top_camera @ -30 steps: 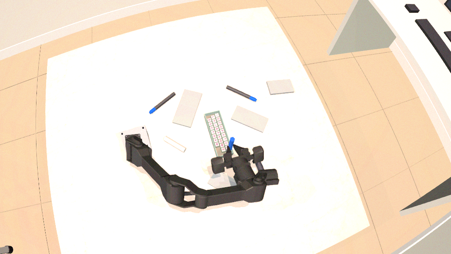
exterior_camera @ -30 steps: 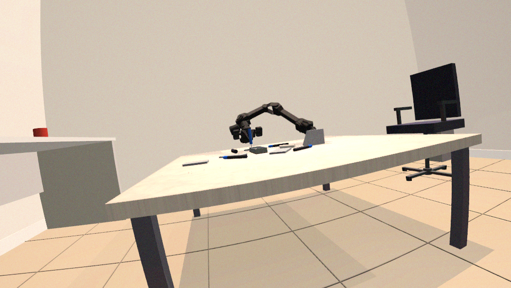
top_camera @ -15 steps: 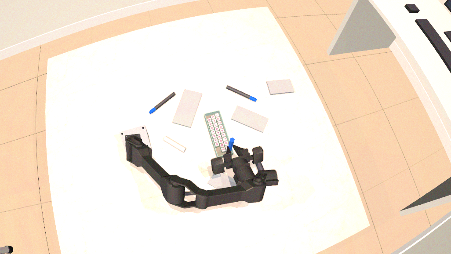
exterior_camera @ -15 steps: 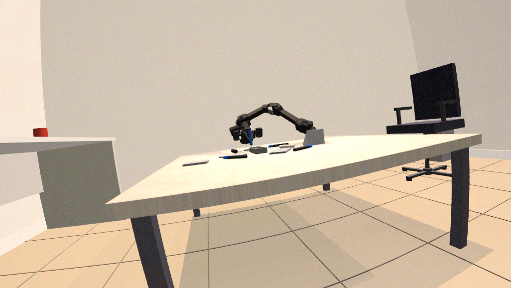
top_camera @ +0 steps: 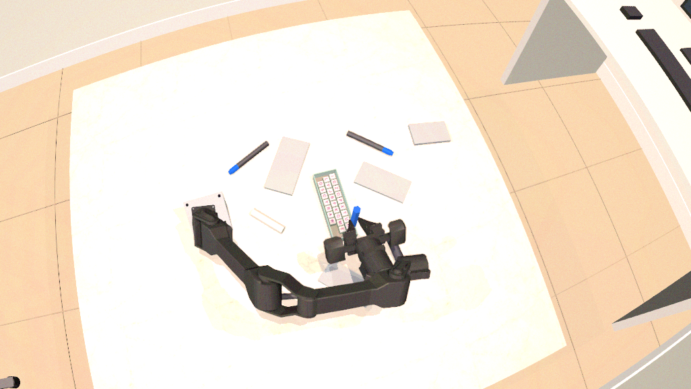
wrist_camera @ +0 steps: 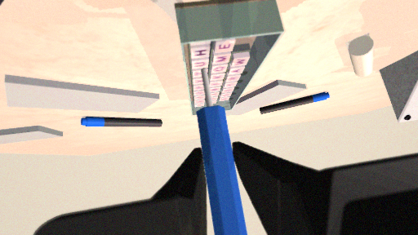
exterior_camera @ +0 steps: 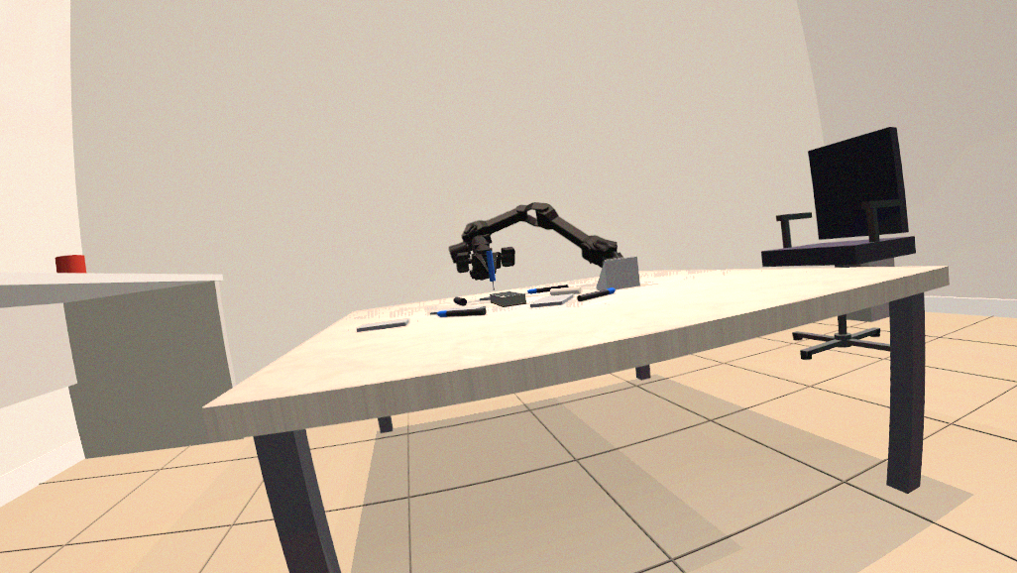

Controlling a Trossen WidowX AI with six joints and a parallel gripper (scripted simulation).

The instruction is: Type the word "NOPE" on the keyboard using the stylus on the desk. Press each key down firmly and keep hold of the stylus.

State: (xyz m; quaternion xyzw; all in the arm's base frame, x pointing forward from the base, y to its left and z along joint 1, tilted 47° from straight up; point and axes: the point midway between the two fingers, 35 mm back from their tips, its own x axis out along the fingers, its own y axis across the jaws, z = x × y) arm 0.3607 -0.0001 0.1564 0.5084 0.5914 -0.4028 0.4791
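Right now my gripper tip is 10 mm past the P key, 90 mm to the right of it and 80 mm above it. The rest, counted from my gripper tip: stylus: 110 mm ahead, 90 mm to the right, 80 mm below.
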